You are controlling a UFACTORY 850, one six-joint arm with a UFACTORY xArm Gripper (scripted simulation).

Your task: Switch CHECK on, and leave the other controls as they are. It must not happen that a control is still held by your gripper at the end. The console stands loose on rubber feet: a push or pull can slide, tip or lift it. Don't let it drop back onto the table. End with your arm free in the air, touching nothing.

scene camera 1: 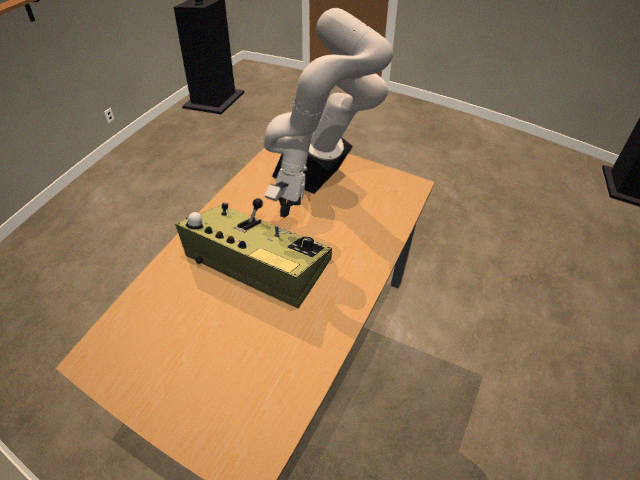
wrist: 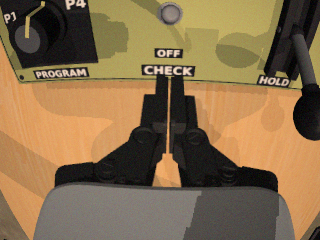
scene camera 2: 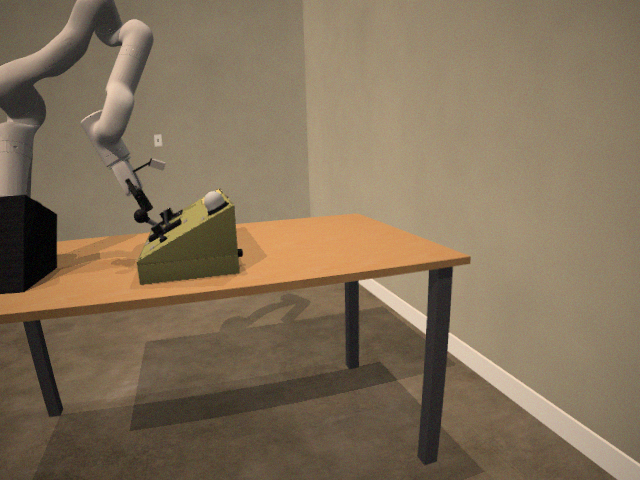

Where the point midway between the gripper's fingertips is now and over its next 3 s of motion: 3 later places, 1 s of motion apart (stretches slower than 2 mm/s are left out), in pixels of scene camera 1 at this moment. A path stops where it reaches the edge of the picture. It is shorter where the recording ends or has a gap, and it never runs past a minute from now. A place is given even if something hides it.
My gripper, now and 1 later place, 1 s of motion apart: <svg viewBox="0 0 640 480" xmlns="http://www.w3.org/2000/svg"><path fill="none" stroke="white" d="M283 216L287 193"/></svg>
